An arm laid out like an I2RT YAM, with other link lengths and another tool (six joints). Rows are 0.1 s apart.
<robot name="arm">
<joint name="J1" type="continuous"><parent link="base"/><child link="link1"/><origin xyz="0 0 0.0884"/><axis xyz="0 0 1"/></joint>
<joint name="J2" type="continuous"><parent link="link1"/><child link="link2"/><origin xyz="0.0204 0.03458 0.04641"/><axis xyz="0 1 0"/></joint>
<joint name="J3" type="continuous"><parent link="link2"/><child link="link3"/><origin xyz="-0.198 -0.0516 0"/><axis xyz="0 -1 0"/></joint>
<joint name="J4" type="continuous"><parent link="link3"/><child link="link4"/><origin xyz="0.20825 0.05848 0.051"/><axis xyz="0 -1 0"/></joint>
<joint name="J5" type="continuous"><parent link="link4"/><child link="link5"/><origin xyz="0.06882 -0.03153 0.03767"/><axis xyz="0 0 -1"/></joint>
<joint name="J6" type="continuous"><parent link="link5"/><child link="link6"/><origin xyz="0.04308 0 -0.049"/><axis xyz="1 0 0"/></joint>
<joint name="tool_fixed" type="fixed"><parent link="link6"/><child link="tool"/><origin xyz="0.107 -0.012 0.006" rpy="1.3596 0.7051 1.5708"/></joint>
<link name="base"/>
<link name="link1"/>
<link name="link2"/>
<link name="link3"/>
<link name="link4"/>
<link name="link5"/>
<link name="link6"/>
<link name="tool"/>
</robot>
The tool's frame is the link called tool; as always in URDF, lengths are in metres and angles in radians. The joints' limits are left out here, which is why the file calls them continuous.
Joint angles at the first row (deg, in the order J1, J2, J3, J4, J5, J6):
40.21 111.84 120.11 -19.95 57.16 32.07
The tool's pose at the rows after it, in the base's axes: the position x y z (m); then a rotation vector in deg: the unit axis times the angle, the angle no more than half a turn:
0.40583 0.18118 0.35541 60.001 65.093 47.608
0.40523 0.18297 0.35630 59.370 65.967 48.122
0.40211 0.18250 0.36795 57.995 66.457 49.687
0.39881 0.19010 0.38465 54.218 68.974 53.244
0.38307 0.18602 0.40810 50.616 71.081 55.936
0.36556 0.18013 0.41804 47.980 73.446 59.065
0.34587 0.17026 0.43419 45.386 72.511 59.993
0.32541 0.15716 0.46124 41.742 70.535 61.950
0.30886 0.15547 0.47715 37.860 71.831 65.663
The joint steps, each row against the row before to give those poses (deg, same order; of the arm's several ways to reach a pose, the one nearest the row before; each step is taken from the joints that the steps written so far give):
-0.22 -0.57 -1.10 0.00 -1.10 0.79
0.09 -0.41 -0.26 -0.09 -0.88 -0.51
-0.08 -1.54 0.18 0.00 -1.66 -1.58
0.20 -1.54 1.19 -0.21 -4.45 -3.23
0.14 -4.84 -0.53 -2.45 -3.76 -2.81
-0.08 -6.59 -4.96 -1.11 -4.25 -1.00
0.72 -6.01 -4.27 1.20 -0.22 -2.76
0.06 -5.54 -1.42 0.63 -1.66 -3.70
0.09 -3.46 0.71 -2.67 -4.61 -1.40

